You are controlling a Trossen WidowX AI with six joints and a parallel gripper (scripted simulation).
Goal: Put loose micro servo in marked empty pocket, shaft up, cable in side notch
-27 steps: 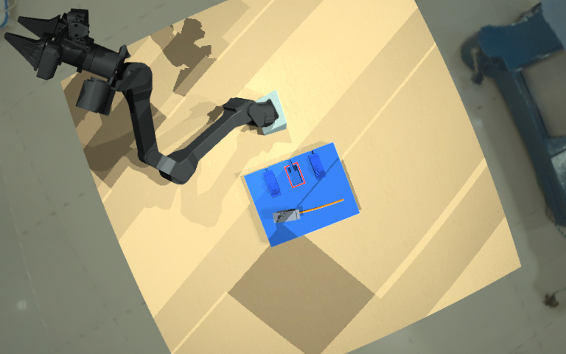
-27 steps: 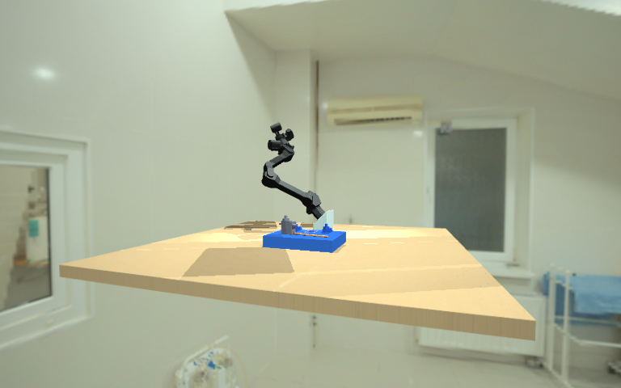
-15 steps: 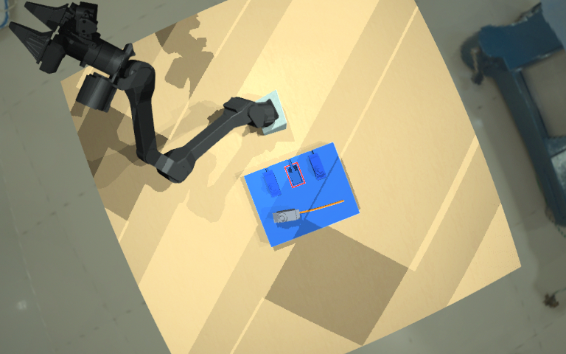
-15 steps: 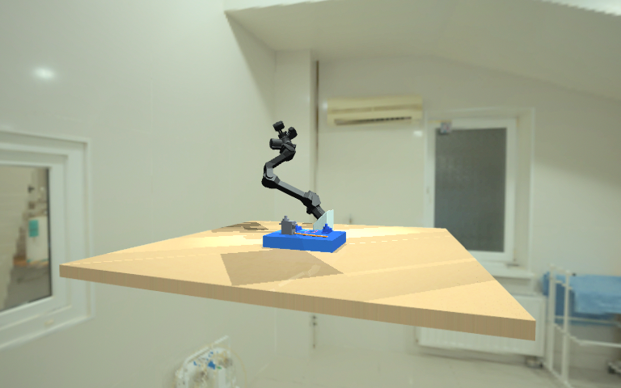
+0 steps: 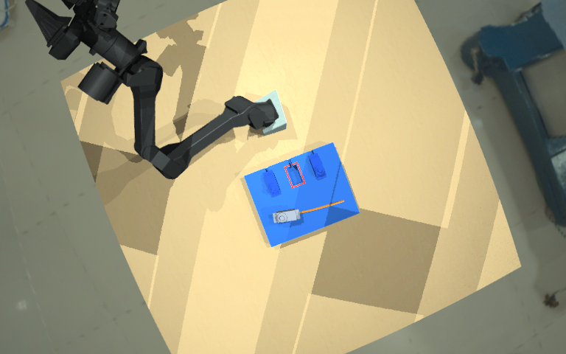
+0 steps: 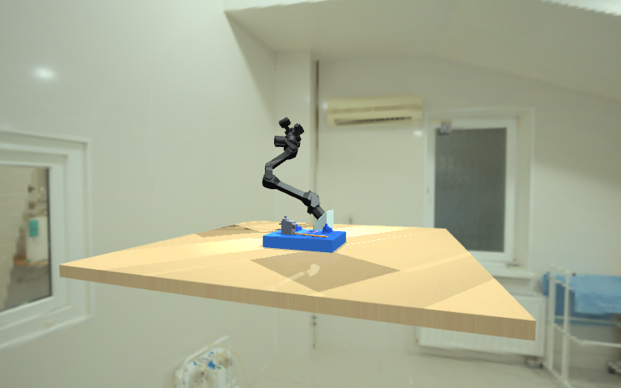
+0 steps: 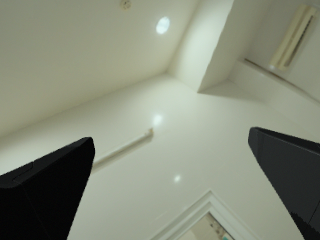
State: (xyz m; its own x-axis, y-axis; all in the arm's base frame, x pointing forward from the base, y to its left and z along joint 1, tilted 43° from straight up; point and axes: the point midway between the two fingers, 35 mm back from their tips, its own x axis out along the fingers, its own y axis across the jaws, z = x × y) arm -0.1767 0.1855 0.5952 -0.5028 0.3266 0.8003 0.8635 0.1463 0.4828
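Now: gripper tip 580 mm short of the deck, 260 mm to the right of it and 630 mm above it.
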